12 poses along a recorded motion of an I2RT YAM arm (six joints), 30 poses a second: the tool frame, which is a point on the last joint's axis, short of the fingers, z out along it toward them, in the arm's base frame.
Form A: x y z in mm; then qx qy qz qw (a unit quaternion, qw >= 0).
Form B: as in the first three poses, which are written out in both.
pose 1, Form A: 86.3 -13.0 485.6 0.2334 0.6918 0.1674 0.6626
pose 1, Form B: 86.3 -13.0 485.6 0.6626 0.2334 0.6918 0.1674
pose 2, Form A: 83.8 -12.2 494.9 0.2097 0.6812 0.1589 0.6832
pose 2, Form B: 83.8 -12.2 494.9 0.6832 0.2097 0.6812 0.1589
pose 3, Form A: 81.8 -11.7 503.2 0.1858 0.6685 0.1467 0.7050
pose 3, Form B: 81.8 -11.7 503.2 0.7050 0.1858 0.6685 0.1467
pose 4, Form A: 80.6 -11.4 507.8 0.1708 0.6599 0.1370 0.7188
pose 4, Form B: 80.6 -11.4 507.8 0.7188 0.1708 0.6599 0.1370
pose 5, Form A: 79.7 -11.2 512.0 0.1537 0.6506 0.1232 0.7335
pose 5, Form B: 79.7 -11.2 512.0 0.7335 0.1537 0.6506 0.1232
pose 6, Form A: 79.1 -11.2 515.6 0.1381 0.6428 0.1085 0.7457
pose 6, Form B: 79.1 -11.2 515.6 0.7457 0.1381 0.6428 0.1085
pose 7, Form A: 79.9 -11.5 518.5 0.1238 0.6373 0.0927 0.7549
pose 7, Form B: 79.9 -11.5 518.5 0.7549 0.1238 0.6373 0.0927
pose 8, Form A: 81.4 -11.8 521.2 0.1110 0.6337 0.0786 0.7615
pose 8, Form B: 81.4 -11.8 521.2 0.7615 0.1110 0.6337 0.0786
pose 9, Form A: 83.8 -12.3 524.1 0.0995 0.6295 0.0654 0.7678
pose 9, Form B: 83.8 -12.3 524.1 0.7678 0.0995 0.6295 0.0654
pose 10, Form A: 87.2 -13.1 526.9 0.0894 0.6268 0.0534 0.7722
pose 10, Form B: 87.2 -13.1 526.9 0.7722 0.0894 0.6268 0.0534
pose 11, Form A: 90.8 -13.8 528.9 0.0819 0.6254 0.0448 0.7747
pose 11, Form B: 90.8 -13.8 528.9 0.7747 0.0819 0.6254 0.0448
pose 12, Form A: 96.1 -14.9 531.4 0.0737 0.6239 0.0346 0.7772
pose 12, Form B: 96.1 -14.9 531.4 0.7772 0.0737 0.6239 0.0346
